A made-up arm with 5 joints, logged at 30 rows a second.
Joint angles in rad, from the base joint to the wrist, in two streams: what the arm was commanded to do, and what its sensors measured. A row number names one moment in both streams.
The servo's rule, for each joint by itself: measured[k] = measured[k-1] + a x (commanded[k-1-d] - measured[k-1]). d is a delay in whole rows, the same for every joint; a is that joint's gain. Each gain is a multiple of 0.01, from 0.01 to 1. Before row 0 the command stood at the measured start. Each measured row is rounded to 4 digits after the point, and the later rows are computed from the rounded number. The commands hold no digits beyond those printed.
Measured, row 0:
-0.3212, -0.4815, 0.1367, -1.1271, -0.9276
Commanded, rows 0 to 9:
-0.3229, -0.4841, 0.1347, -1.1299, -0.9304
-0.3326, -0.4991, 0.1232, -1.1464, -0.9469
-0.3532, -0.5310, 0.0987, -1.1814, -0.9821
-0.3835, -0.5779, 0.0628, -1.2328, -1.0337
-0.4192, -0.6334, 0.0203, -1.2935, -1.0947
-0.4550, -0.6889, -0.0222, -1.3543, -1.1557
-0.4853, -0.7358, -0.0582, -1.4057, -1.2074
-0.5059, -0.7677, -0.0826, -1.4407, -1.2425
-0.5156, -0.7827, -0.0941, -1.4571, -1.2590
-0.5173, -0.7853, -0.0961, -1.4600, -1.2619
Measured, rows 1 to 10:
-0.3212, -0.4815, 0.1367, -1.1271, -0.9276
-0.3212, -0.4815, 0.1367, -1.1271, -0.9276
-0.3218, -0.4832, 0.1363, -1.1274, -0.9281
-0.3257, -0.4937, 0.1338, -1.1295, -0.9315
-0.3356, -0.5183, 0.1271, -1.1352, -0.9406
-0.3528, -0.5576, 0.1149, -1.1459, -0.9574
-0.3767, -0.6076, 0.0969, -1.1621, -0.9821
-0.4049, -0.6613, 0.0743, -1.1832, -1.0133
-0.4338, -0.7105, 0.0491, -1.2077, -1.0482
-0.4598, -0.7483, 0.0241, -1.2333, -1.0832
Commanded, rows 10 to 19:
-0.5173, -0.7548, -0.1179, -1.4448, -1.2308
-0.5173, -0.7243, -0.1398, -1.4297, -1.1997
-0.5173, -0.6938, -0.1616, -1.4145, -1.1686
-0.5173, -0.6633, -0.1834, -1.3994, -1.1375
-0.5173, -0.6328, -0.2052, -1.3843, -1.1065
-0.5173, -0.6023, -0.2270, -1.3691, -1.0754
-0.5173, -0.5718, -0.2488, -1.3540, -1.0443
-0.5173, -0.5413, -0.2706, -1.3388, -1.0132
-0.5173, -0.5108, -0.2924, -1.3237, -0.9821
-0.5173, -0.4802, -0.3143, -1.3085, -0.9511
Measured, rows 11 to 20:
-0.4799, -0.7710, 0.0016, -1.2579, -1.1148
-0.4934, -0.7804, -0.0170, -1.2801, -1.1413
-0.5020, -0.7635, -0.0362, -1.2982, -1.1574
-0.5075, -0.7376, -0.0559, -1.3127, -1.1650
-0.5110, -0.7087, -0.0760, -1.3239, -1.1656
-0.5133, -0.6787, -0.0964, -1.3322, -1.1605
-0.5147, -0.6484, -0.1171, -1.3379, -1.1508
-0.5156, -0.6180, -0.1380, -1.3413, -1.1372
-0.5162, -0.5875, -0.1591, -1.3427, -1.1205
-0.5166, -0.5570, -0.1803, -1.3423, -1.1012

